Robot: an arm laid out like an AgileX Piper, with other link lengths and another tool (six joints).
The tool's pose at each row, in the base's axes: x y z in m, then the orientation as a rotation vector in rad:
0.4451, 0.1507, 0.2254, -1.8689, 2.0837, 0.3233
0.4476, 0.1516, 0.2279, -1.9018, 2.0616, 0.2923
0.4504, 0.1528, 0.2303, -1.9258, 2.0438, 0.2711
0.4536, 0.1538, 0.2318, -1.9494, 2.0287, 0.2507
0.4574, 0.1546, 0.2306, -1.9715, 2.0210, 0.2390
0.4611, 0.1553, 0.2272, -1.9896, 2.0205, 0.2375
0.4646, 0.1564, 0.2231, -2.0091, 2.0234, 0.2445
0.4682, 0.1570, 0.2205, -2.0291, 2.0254, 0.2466
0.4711, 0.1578, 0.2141, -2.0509, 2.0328, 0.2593
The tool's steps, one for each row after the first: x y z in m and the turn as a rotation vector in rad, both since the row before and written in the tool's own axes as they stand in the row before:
-0.0020, -0.0025, -0.0017, 0.0090, 0.0159, -0.0302
-0.0022, -0.0028, -0.0015, 0.0060, 0.0104, -0.0227
-0.0016, -0.0032, -0.0007, 0.0045, 0.0117, -0.0209
-0.0004, -0.0036, 0.0018, -0.0025, 0.0117, -0.0152
0.0004, -0.0033, 0.0038, -0.0088, 0.0094, -0.0084
0.0003, -0.0031, 0.0045, -0.0155, 0.0085, -0.0062
0.0003, -0.0034, 0.0029, -0.0128, 0.0104, -0.0073
0.0012, -0.0025, 0.0065, -0.0215, 0.0098, -0.0040

